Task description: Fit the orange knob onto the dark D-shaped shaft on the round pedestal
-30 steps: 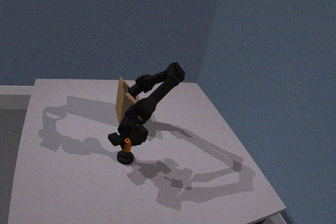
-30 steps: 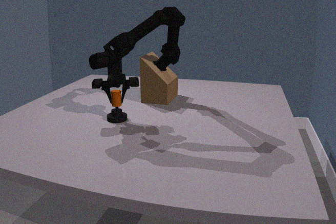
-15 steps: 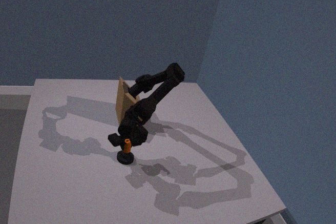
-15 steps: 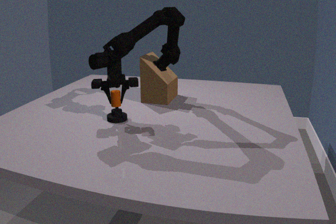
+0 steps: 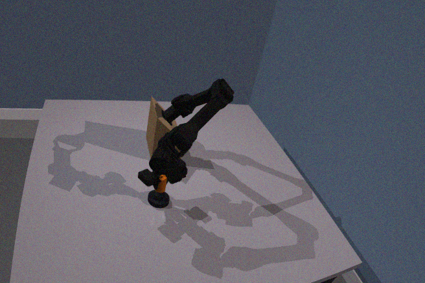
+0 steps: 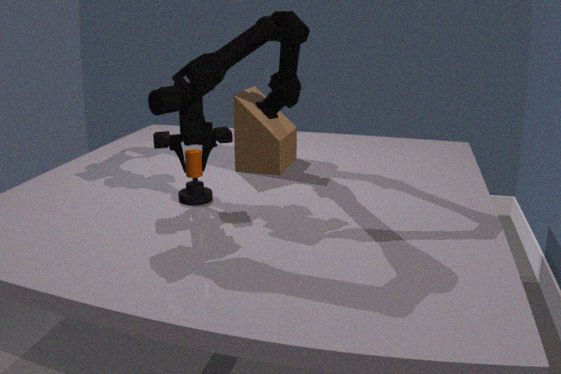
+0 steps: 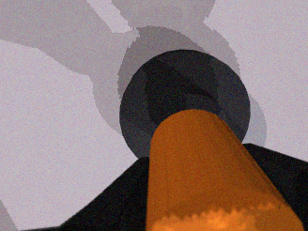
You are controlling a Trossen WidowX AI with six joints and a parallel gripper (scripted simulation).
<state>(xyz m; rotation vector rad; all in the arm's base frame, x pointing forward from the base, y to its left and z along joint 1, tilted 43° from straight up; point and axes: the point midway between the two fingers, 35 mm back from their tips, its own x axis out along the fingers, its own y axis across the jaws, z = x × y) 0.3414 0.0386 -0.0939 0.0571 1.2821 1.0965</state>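
My gripper tip is now 2 cm below the orange knob. The rest, counted from my gripper tip: dark round pedestal (4 cm below).
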